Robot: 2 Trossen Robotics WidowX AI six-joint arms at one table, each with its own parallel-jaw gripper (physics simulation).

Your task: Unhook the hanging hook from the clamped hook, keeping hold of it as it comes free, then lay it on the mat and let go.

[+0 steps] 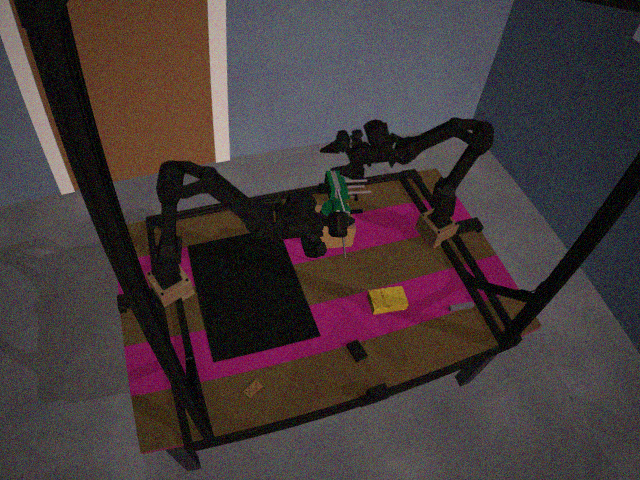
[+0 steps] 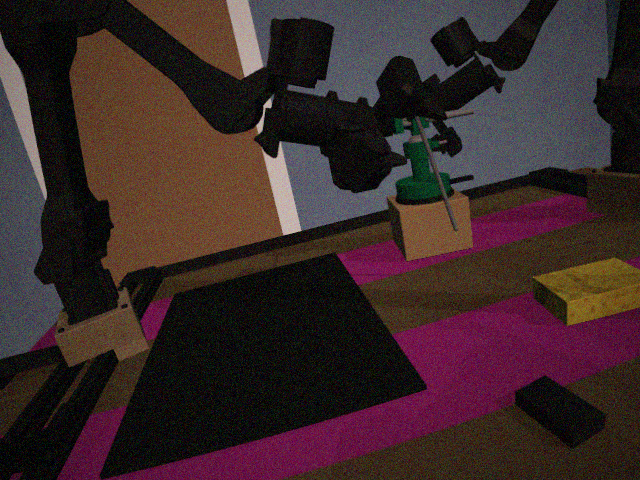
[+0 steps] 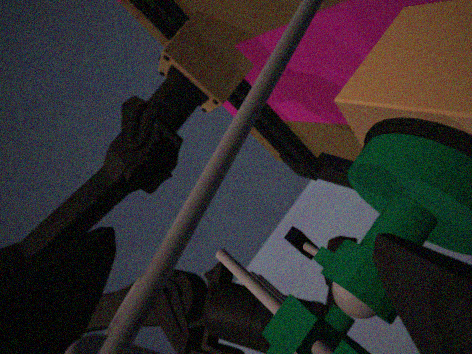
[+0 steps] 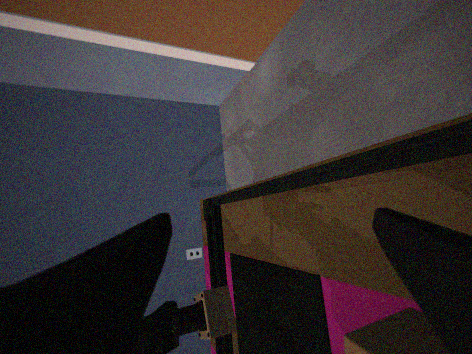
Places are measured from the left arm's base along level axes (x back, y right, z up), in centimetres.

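Pixels of known places: left gripper, fingertip midpoint: [image 2: 424,139] [image 3: 247,242]; right gripper, fingertip midpoint: [image 1: 325,160] [image 2: 392,137] [image 4: 270,219]; left arm's base, link origin: [image 1: 167,277] [image 2: 93,309] [image 4: 201,315]; right arm's base, link origin: [image 1: 439,219] [image 2: 632,168] [image 3: 187,86].
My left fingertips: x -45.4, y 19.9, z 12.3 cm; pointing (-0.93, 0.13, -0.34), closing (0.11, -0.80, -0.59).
Ahead of a thing's pixels: the offset from my left fingertips to its top centre. "spot": to the spot under its first point. Level surfaces: height alone.
The hanging hook @[dx +0.3, dy +2.8, dz +5.5 cm] [image 1: 343,243] [image 2: 442,190] [image 3: 217,165] is a thin grey rod that slants down in front of the green vise @[dx -7.7, dy -7.9, dz +5.4 cm] [image 1: 334,197] [image 2: 420,176] [image 3: 382,175]. Its top end is at the clamped hook @[spot: dx -10.9, dy -5.5, dz +2.0 cm] [image 1: 358,188] [image 2: 456,114] [image 3: 248,277], whose rods stick out of the vise; the loop itself is hidden. The vise stands on a wooden block @[dx -6.5, dy -8.5, dz -10.4 cm] [image 2: 430,229] [image 3: 382,81]. My left gripper [image 1: 328,233] [image 2: 404,129] [image 3: 247,242] is open beside the rod's top, holding nothing. My right gripper [image 1: 332,148] [image 4: 270,220] is open and empty, above and behind the vise. The black mat @[dz -18.4 cm] [image 1: 247,295] [image 2: 261,343] [image 4: 277,305] lies bare to the left.
A yellow block @[dx -2.6, dy +20.4, dz -16.0 cm] [image 1: 389,299] [image 2: 549,290] and a small black block @[dx +15.2, dy +26.6, dz -17.5 cm] [image 1: 356,350] [image 2: 539,400] lie in front of the vise. A small tan piece @[dx +43.7, dy +18.6, dz -18.1 cm] [image 1: 253,388] lies near the front edge, and a grey piece @[dx -19.6, dy +36.5, dz -17.5 cm] [image 1: 461,307] at the right. Black frame bars ring the table.
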